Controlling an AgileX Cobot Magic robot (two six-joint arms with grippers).
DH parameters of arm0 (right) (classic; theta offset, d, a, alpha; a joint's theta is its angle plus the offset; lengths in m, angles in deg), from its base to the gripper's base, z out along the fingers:
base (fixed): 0 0 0 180
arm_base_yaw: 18.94 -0.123 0 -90
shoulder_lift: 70.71 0 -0.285 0
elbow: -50.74 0 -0.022 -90
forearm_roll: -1.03 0.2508 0 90
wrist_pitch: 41.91 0 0.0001 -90
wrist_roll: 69.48 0.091 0 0
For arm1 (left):
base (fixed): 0 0 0 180
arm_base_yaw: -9.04 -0.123 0 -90
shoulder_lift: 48.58 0 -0.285 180
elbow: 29.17 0 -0.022 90
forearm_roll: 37.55 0.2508 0 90
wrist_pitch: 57 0 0.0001 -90
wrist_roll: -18.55 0.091 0 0
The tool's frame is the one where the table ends.
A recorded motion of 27 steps. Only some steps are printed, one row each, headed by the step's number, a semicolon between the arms.
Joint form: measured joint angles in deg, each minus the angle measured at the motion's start. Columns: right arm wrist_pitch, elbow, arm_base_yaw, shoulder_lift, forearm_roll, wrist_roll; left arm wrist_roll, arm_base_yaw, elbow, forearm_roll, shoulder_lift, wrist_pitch.
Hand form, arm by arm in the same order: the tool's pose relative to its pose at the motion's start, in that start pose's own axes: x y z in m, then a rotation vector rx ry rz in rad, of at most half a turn. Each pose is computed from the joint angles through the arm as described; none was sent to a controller.
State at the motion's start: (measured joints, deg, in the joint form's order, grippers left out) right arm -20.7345 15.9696 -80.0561 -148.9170 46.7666 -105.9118; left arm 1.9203 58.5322 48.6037 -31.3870 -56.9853 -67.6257
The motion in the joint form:
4: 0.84 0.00 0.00 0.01 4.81 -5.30; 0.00 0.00 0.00 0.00 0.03 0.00
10: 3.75 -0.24 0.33 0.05 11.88 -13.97; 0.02 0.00 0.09 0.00 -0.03 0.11
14: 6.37 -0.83 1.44 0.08 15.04 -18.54; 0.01 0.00 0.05 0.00 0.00 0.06
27: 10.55 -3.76 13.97 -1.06 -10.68 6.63; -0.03 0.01 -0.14 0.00 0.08 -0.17
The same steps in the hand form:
4: 0.0007 -0.0030 -0.0001 0.0332 0.0079 -0.0144; 0.0000 0.0000 0.0000 0.0001 -0.0005 0.0000
10: 0.0015 -0.0112 -0.0006 0.1097 0.0112 -0.0530; 0.0004 0.0000 0.0001 0.0002 0.0002 0.0004
14: 0.0031 -0.0214 -0.0013 0.1804 0.0117 -0.0844; 0.0002 0.0000 0.0001 0.0001 -0.0001 0.0002
27: 0.0017 -0.0699 0.0022 0.2796 -0.1304 -0.0570; -0.0006 -0.0001 -0.0003 0.0000 -0.0009 -0.0006

